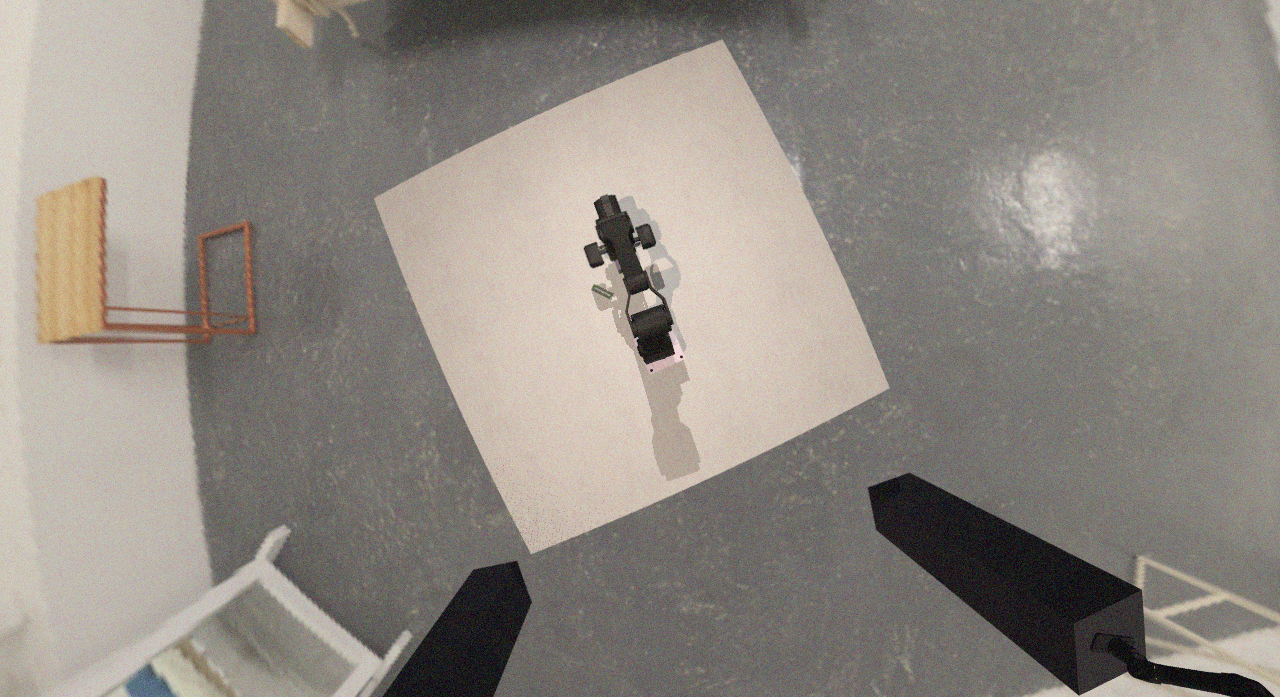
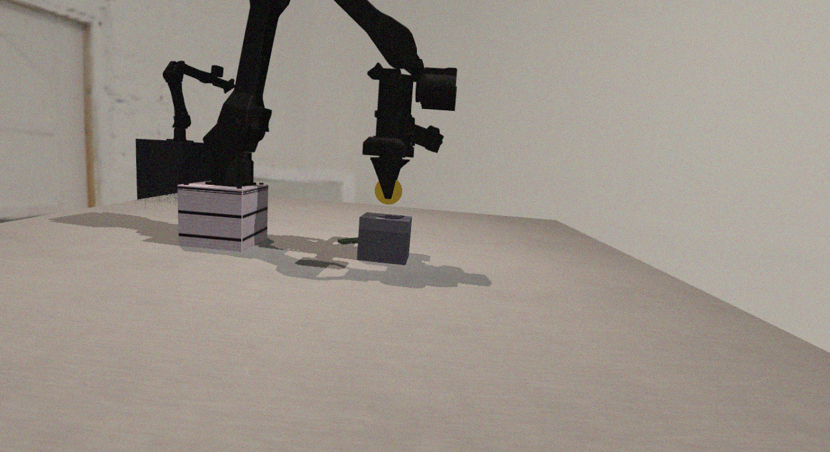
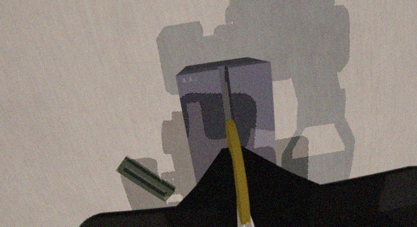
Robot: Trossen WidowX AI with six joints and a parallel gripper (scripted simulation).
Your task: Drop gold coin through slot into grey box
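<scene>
My gripper tip is 1 cm below the gold coin.
</scene>
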